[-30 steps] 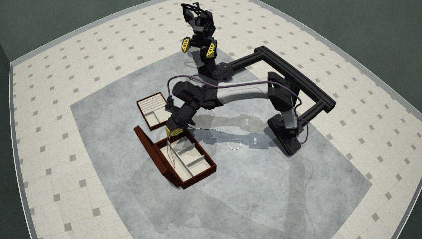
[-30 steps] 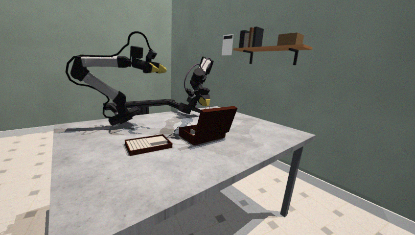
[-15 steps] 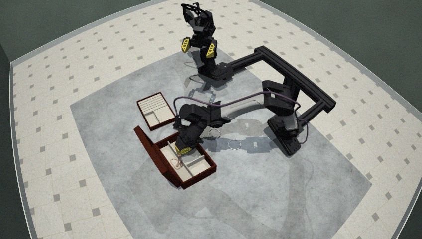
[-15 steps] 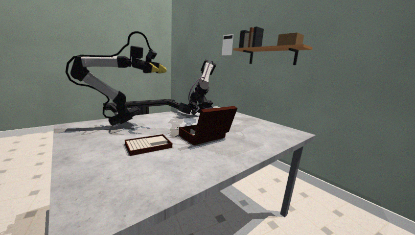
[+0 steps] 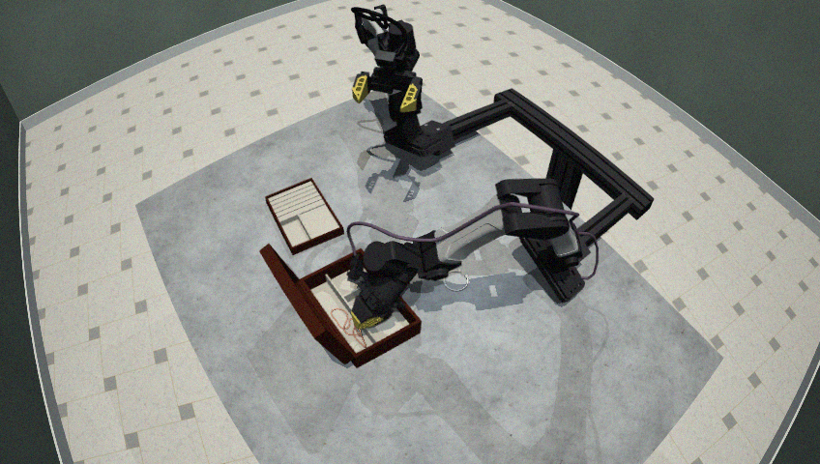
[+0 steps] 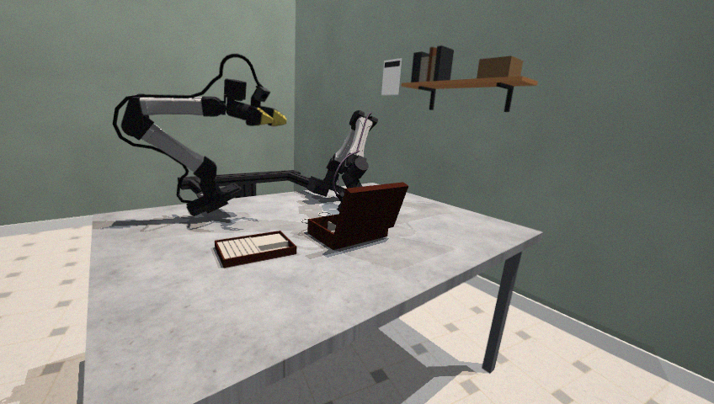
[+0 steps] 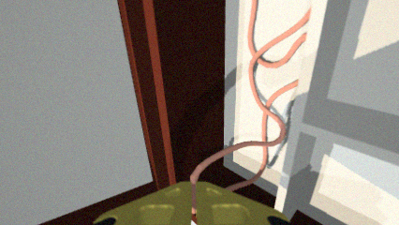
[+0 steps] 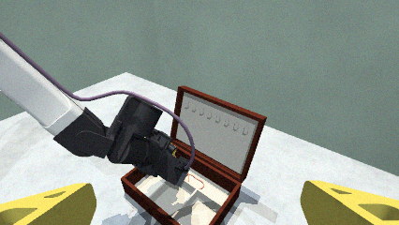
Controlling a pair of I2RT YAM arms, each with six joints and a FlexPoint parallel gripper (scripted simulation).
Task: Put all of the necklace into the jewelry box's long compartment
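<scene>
Now: left hand 10 mm past the jewelry box, 70 mm to the left of it and 30 mm below it. Also, from my left hand: bangle 280 mm behind, 70 mm below.
</scene>
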